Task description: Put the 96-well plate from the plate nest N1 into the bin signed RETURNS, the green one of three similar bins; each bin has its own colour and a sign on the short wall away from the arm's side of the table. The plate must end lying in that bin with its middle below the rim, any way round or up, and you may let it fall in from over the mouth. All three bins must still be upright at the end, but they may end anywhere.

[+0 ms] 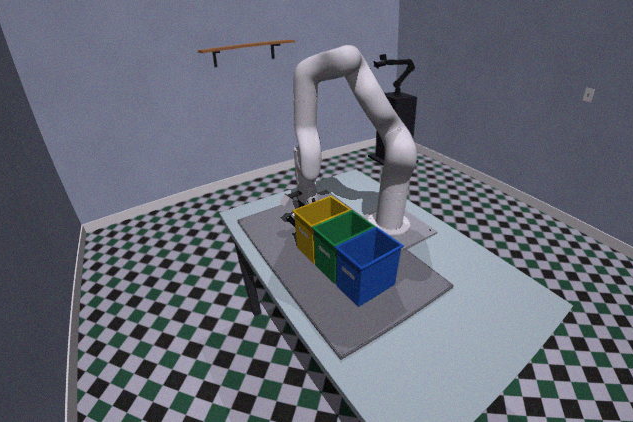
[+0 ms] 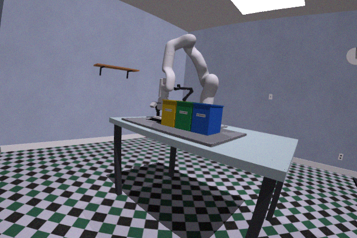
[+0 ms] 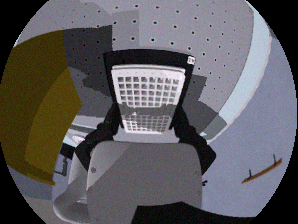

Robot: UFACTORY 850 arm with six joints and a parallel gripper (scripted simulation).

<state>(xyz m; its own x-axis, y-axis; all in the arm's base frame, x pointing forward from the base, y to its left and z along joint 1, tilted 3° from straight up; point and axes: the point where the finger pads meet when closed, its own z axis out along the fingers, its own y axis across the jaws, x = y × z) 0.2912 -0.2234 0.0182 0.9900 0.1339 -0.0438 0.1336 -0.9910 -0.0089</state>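
Now: the dark plate nest 30 mm below my hand. Also, from my hand: white 96-well plate: 10 mm below; yellow bin: 210 mm to the left, 50 mm above, 40 mm ahead; green bin: 340 mm to the left, 50 mm above, 30 mm ahead.
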